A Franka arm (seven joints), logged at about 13 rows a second.
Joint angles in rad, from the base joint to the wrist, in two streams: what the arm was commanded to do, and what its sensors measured. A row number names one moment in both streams.
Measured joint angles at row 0:
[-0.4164, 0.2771, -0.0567, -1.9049, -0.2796, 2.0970, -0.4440]
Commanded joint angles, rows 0 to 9:
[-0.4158, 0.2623, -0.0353, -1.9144, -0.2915, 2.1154, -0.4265]
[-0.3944, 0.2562, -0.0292, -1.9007, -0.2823, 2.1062, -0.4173]
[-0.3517, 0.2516, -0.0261, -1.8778, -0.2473, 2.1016, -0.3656]
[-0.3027, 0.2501, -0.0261, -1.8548, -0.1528, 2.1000, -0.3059]
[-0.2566, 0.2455, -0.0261, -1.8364, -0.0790, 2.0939, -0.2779]
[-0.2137, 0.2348, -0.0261, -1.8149, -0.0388, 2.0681, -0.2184]
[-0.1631, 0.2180, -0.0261, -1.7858, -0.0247, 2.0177, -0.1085]
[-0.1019, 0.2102, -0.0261, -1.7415, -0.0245, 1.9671, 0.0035]
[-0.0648, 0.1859, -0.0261, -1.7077, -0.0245, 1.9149, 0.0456]
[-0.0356, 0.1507, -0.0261, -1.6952, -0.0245, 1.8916, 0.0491]
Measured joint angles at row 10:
[-0.0803, 0.2098, -0.0145, -1.7276, -0.0496, 1.9663, 0.0088]
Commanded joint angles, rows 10 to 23:
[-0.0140, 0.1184, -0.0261, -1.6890, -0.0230, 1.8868, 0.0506]
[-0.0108, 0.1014, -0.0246, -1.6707, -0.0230, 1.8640, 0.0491]
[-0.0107, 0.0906, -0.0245, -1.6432, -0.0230, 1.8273, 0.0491]
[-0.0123, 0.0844, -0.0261, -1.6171, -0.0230, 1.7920, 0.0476]
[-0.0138, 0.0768, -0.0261, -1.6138, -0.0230, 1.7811, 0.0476]
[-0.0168, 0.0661, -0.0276, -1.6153, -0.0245, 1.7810, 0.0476]
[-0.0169, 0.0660, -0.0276, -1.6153, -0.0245, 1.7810, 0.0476]
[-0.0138, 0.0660, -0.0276, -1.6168, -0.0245, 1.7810, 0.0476]
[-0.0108, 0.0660, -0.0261, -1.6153, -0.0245, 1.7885, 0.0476]
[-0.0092, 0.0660, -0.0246, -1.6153, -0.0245, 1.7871, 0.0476]
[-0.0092, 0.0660, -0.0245, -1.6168, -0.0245, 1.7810, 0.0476]
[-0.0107, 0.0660, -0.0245, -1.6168, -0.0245, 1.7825, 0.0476]
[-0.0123, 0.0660, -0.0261, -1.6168, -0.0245, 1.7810, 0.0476]
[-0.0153, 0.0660, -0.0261, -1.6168, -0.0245, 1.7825, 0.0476]
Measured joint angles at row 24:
[-0.0091, 0.0643, -0.0262, -1.6270, -0.0466, 1.8020, 0.0536]
